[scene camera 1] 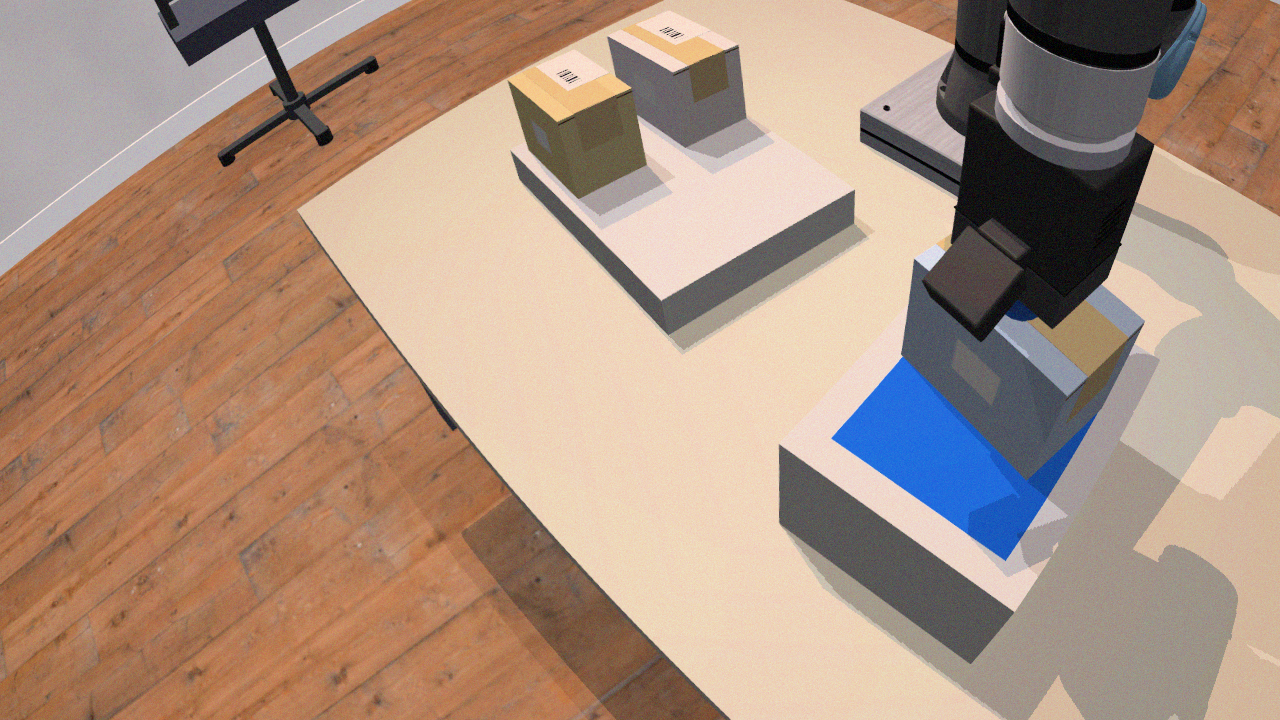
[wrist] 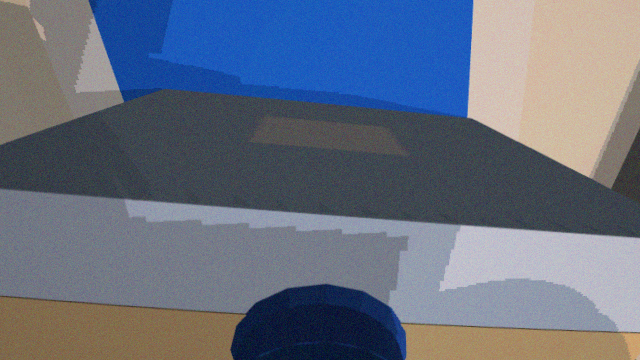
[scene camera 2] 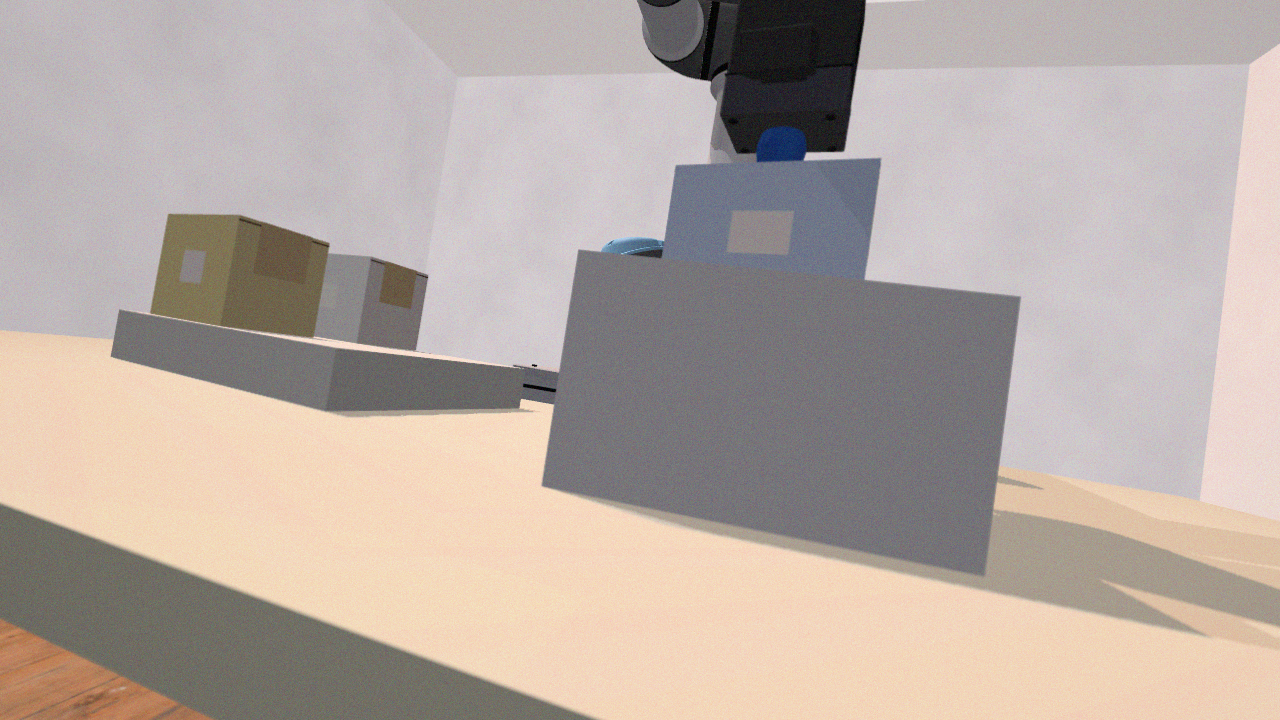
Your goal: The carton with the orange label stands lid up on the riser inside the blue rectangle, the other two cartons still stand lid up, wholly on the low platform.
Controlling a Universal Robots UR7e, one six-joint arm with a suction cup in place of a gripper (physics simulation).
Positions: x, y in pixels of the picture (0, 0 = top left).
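With my suction cup [scene camera 2: 781, 143], I am stuck to a carton with orange label [scene camera 1: 1028, 389]. The carton with orange label still rests on a riser [scene camera 2: 866, 415].
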